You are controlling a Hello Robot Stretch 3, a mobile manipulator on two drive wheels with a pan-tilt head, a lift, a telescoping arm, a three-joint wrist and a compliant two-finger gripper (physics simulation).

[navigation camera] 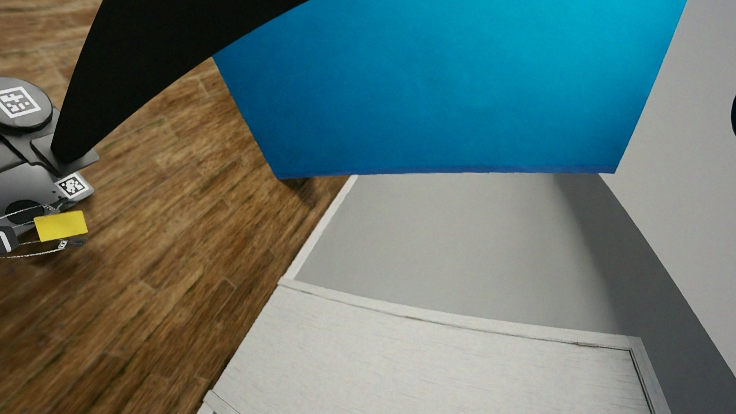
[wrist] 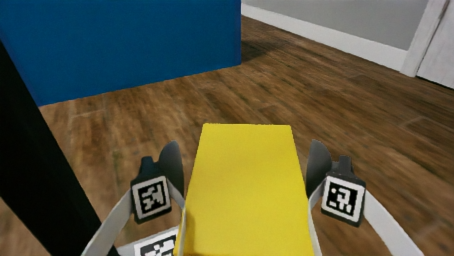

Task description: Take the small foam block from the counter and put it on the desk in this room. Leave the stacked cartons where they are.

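Observation:
The small foam block is a plain yellow block. My gripper is shut on it, with one finger on each side. It holds the block above the wood floor, at the left edge of the navigation view. In the wrist view the block's near end is cut off by the lower edge. The counter, the desk and the stacked cartons cannot be made out in either view.
A large blue box-shaped piece stands on the floor ahead. A dark black shape is close on the left; I cannot tell what it is. A white door is in the grey wall.

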